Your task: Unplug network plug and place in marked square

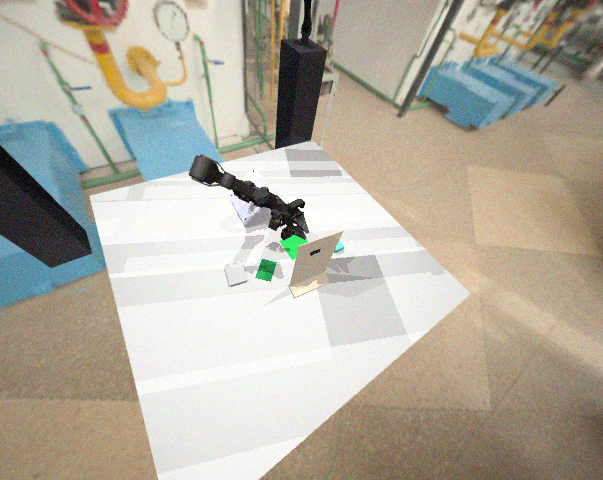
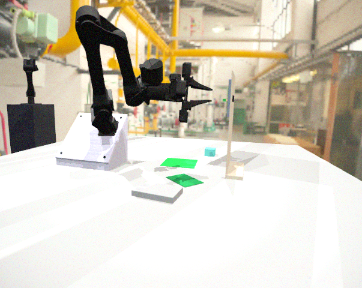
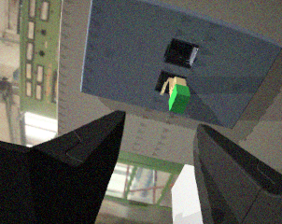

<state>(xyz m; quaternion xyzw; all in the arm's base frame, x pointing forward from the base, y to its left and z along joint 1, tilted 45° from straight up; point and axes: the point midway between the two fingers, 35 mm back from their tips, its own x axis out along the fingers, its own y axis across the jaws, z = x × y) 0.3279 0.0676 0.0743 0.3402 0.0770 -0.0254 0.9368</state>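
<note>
Right now my gripper tip is 5 cm short of the tan network plug and 1 cm above it. Round my gripper tip: upright panel: 10 cm below, 7 cm ahead, 1 cm to the right; then small teal cube: 23 cm below, 22 cm to the left; then green marked square: 25 cm below, 11 cm behind, 6 cm to the left.
</note>
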